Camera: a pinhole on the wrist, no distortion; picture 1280 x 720 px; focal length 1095.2 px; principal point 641.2 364.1 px. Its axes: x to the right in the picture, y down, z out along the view. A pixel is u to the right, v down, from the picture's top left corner.
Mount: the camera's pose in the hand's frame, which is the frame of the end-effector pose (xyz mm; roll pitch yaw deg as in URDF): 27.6 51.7 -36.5 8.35 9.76 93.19
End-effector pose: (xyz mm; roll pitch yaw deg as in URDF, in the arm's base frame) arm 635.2 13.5 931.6 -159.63 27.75 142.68
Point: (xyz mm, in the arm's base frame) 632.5 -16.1 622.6
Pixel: 518.1 165.7
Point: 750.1 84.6 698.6
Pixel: 1143.5 304.8
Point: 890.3 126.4 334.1
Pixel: 1179.4 232.5
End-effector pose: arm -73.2 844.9 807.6 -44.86 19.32 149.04
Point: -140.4 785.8 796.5
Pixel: 564.2 498.1
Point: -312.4 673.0 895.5
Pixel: 632.2 331.3
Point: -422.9 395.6 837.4
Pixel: 1120.3 429.2
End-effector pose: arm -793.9 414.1 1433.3 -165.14 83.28 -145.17
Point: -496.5 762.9 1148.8
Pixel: 832.6 64.9
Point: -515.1 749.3 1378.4
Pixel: 886.6 557.6
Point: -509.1 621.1 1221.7
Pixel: 576.6 140.6
